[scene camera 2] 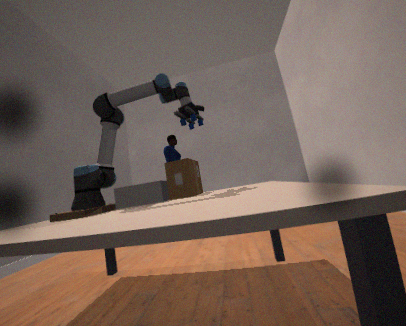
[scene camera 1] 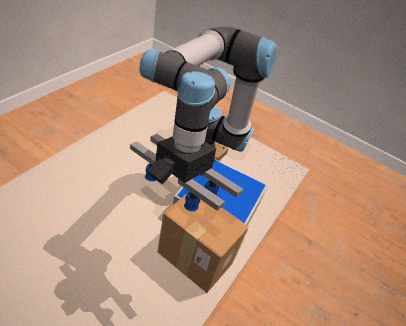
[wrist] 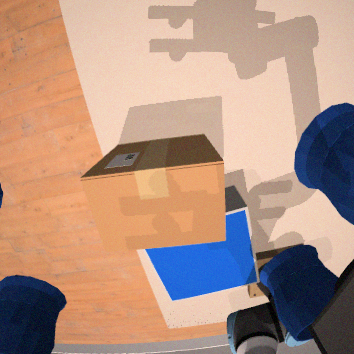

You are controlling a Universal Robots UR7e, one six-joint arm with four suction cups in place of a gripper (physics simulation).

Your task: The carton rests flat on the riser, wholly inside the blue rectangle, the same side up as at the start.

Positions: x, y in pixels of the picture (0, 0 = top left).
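A grey riser [scene camera 2: 153, 192] stands 95 cm from the lens, while a brown carton [scene camera 2: 183, 176] is 96 cm from the lens.
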